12 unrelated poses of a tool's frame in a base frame.
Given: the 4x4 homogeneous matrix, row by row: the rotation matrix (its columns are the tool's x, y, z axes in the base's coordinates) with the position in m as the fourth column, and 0 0 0 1 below. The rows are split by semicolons.
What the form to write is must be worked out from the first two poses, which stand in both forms.
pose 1, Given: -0.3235 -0.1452 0.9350 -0.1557; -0.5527 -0.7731 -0.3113 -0.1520; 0.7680 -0.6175 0.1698 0.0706; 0 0 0 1
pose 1, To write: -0.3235 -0.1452 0.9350 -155.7; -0.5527 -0.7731 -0.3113 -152.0; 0.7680 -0.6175 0.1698 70.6; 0 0 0 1
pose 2, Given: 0.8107 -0.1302 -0.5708 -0.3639; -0.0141 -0.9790 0.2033 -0.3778; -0.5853 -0.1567 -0.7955 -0.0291; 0 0 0 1
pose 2, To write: 0.8107 -0.1302 -0.5708 -363.9; -0.0141 -0.9790 0.2033 -377.8; -0.5853 -0.1567 -0.7955 -29.1; 0 0 0 1
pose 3, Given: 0.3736 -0.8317 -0.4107 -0.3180; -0.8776 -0.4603 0.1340 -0.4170; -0.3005 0.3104 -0.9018 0.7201; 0 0 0 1
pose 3, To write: 0.3736 -0.8317 -0.4107 -318.0; -0.8776 -0.4603 0.1340 -417.0; -0.3005 0.3104 -0.9018 720.1; 0 0 0 1
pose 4, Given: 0.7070 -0.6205 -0.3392 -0.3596; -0.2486 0.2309 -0.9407 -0.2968; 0.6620 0.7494 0.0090 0.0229; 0 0 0 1
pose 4, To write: 0.7070 -0.6205 -0.3392 -359.6; -0.2486 0.2309 -0.9407 -296.8; 0.6620 0.7494 0.0090 22.9; 0 0 0 1
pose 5, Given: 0.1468 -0.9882 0.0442 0.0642; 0.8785 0.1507 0.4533 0.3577; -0.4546 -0.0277 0.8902 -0.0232; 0 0 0 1
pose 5, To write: 0.1468 -0.9882 0.0442 64.2; 0.8785 0.1507 0.4533 357.7; -0.4546 -0.0277 0.8902 -23.2; 0 0 0 1
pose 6, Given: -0.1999 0.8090 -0.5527 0.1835; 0.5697 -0.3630 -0.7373 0.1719; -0.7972 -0.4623 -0.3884 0.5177; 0 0 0 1
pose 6, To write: -0.1999 0.8090 -0.5527 183.5; 0.5697 -0.3630 -0.7373 171.9; -0.7972 -0.4623 -0.3884 517.7; 0 0 0 1
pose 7, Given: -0.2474 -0.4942 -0.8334 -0.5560; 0.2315 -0.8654 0.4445 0.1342; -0.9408 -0.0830 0.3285 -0.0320; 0 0 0 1
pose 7, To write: -0.2474 -0.4942 -0.8334 -556.0; 0.2315 -0.8654 0.4445 134.2; -0.9408 -0.0830 0.3285 -32.0; 0 0 0 1
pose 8, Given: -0.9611 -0.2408 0.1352 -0.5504; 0.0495 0.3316 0.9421 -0.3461; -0.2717 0.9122 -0.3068 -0.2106; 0 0 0 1
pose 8, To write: -0.9611 -0.2408 0.1352 -550.4; 0.0495 0.3316 0.9421 -346.1; -0.2717 0.9122 -0.3068 -210.6; 0 0 0 1
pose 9, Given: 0.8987 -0.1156 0.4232 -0.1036; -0.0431 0.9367 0.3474 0.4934; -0.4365 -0.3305 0.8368 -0.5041; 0 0 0 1
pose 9, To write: 0.8987 -0.1156 0.4232 -103.6; -0.0431 0.9367 0.3474 493.4; -0.4365 -0.3305 0.8368 -504.1; 0 0 0 1
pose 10, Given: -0.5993 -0.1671 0.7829 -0.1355; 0.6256 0.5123 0.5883 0.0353; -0.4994 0.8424 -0.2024 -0.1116; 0 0 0 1
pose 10, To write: -0.5993 -0.1671 0.7829 -135.5; 0.6256 0.5123 0.5883 35.3; -0.4994 0.8424 -0.2024 -111.6; 0 0 0 1
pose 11, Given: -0.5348 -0.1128 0.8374 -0.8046; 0.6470 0.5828 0.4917 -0.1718; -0.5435 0.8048 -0.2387 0.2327; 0 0 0 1
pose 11, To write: -0.5348 -0.1128 0.8374 -804.6; 0.6470 0.5828 0.4917 -171.8; -0.5435 0.8048 -0.2387 232.7; 0 0 0 1
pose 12, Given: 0.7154 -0.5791 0.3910 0.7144; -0.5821 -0.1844 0.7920 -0.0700; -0.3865 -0.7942 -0.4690 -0.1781; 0 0 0 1
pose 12, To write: 0.7154 -0.5791 0.3910 714.4; -0.5821 -0.1844 0.7920 -70.0; -0.3865 -0.7942 -0.4690 -178.1; 0 0 0 1
